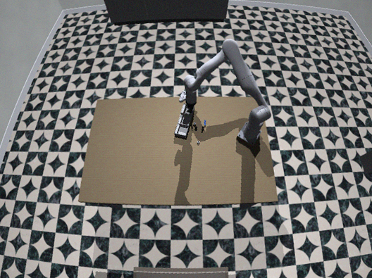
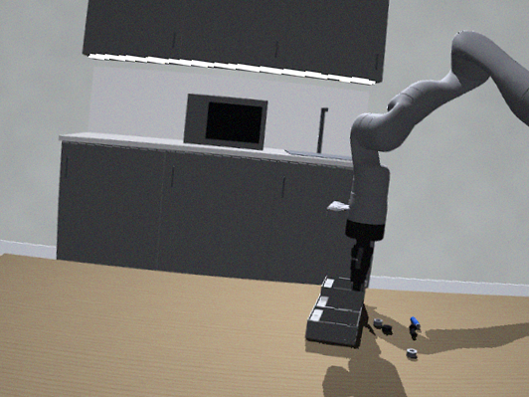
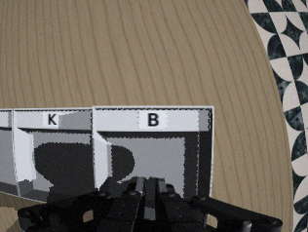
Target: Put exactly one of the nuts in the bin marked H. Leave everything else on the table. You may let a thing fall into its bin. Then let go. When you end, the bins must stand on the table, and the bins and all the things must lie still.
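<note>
Now: hand 5 cm short of the bin marked H, 7 cm to the right of it and 1 cm above it. The rest, counted from my hand: black nut (2 cm behind, 13 cm to the left, 3 cm below); black bolt (7 cm behind, 14 cm to the left, 3 cm below).
</note>
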